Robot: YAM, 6 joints.
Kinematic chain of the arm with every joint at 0, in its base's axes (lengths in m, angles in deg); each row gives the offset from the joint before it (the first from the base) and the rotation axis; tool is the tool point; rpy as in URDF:
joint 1: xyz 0 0 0.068 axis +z
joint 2: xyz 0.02 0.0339 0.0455 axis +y
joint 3: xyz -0.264 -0.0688 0 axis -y
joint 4: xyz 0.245 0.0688 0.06 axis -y
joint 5: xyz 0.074 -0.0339 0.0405 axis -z
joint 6: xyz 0.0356 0 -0.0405 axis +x
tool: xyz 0 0 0 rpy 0 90 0
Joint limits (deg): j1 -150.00..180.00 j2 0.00..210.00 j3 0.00..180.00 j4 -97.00..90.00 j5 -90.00..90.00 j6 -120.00..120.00
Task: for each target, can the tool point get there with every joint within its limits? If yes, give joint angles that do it. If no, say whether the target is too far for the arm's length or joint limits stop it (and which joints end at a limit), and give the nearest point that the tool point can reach.
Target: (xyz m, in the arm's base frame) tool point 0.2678 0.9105 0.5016
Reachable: no: too far | nearest point 0.1686 0.5732 0.3547 | short by 0.381 m
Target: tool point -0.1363 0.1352 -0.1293
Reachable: yes | joints 128.93 164.11 31.24 65.58 -36.37 65.75
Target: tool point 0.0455 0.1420 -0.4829
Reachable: no: joint limits stop it (at a limit: joint 2) | nearest point 0.0527 0.1646 -0.3723 | short by 0.113 m
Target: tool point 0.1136 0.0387 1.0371
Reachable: no: too far | nearest point 0.0827 0.0282 0.7357 | short by 0.303 m
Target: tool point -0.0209 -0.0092 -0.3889
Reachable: no: joint limits stop it (at a limit: joint 1, joint 2) | nearest point -0.0526 -0.0294 -0.3274 | short by 0.072 m
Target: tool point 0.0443 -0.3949 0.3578
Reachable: yes | joints -87.69 98.44 73.56 44.33 -52.76 -8.99
